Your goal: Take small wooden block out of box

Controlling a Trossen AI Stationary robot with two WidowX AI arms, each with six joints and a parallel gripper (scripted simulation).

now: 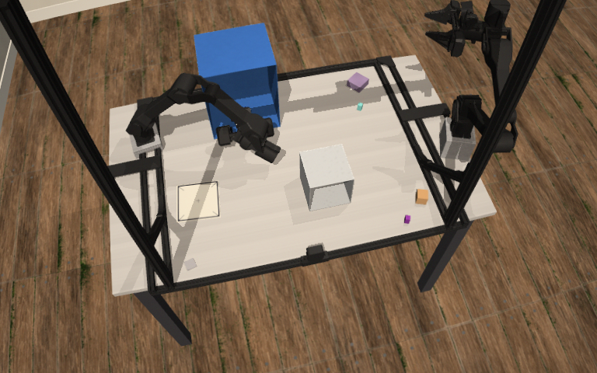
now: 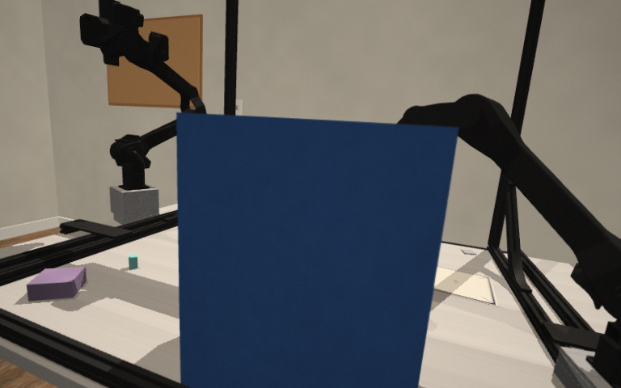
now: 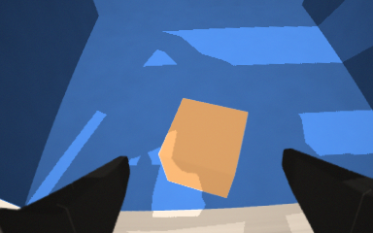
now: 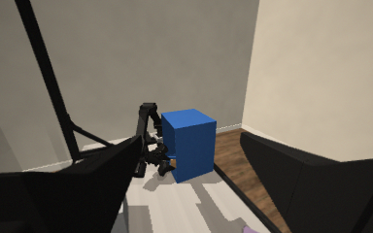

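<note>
My left hand is 270 mm past the marked square, 130 mm to the right of it and 40 mm above it. From my left hand the other things lie so: box back wall 210 mm ahead, 50 mm to the left, 110 mm above; teal cube 130 mm ahead, 400 mm to the right, 30 mm below; box roof 110 mm ahead, 20 mm to the left, 260 mm above.
</note>
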